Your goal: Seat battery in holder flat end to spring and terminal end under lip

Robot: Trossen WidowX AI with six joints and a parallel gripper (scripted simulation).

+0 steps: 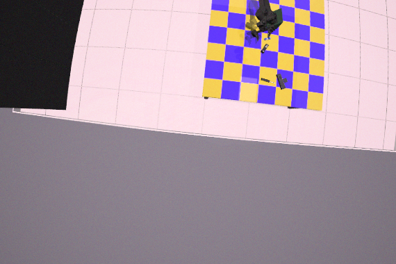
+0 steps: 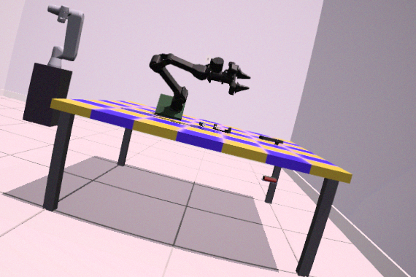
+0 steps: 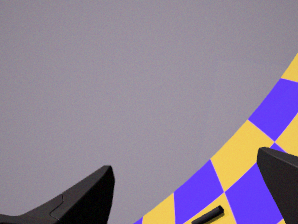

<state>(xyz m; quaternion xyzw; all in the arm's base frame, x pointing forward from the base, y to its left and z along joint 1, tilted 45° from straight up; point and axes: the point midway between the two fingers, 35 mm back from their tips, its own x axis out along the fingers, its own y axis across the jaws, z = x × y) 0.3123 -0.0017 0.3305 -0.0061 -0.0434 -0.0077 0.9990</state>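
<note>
Now: the battery 180 mm behind my gripper tip, 180 mm to the left of it and 280 mm below it.
</note>
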